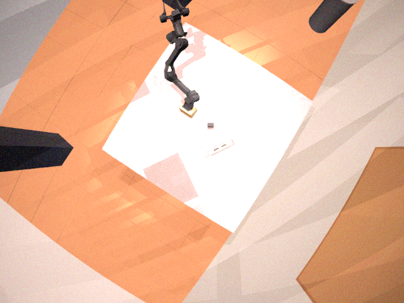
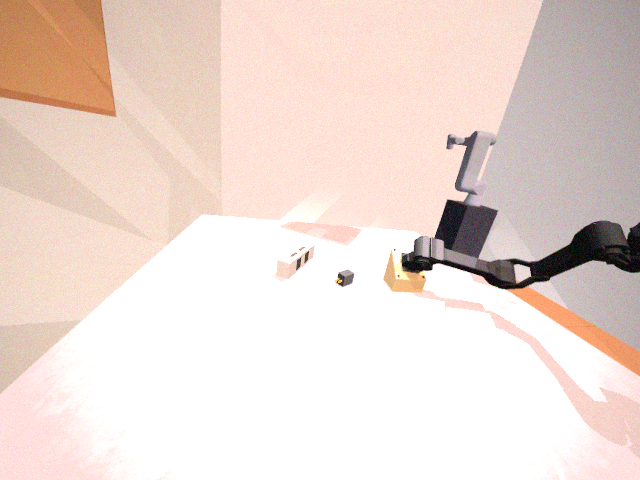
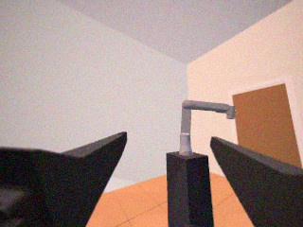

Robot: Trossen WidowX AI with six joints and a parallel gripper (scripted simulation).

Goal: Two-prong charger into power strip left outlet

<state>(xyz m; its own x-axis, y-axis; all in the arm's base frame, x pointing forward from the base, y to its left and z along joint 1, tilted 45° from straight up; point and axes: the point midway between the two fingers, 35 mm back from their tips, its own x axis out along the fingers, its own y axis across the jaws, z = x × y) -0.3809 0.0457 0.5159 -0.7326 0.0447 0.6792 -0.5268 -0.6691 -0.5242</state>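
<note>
The charger is 660 mm ahead of my gripper tip, 390 mm to the right of it and 390 mm below it.
</note>
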